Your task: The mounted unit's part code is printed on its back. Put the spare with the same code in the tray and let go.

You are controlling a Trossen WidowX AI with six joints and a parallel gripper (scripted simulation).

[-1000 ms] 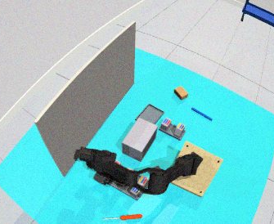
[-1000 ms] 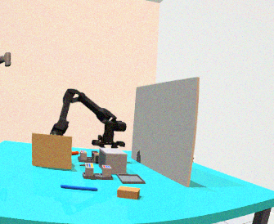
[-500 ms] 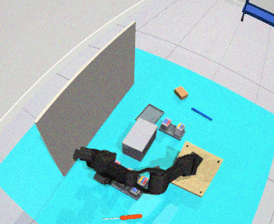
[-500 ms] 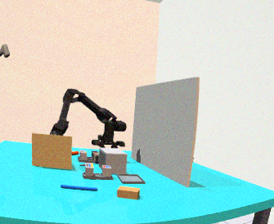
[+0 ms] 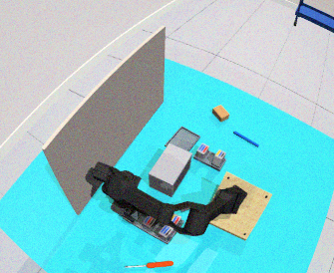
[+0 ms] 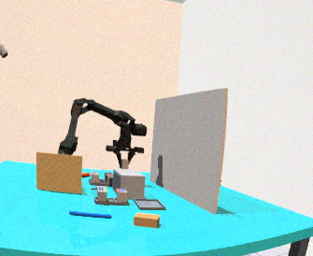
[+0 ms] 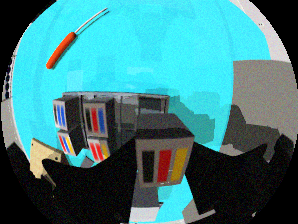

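My gripper tip is 60 mm short of the dark tray, 410 mm to the left of it and 90 mm above it. From my gripper tip the other things lie so: grey mounted unit (220 mm to the right, 40 mm below); rack (70 mm behind, 30 mm to the right, 80 mm below); spare (20 mm above).
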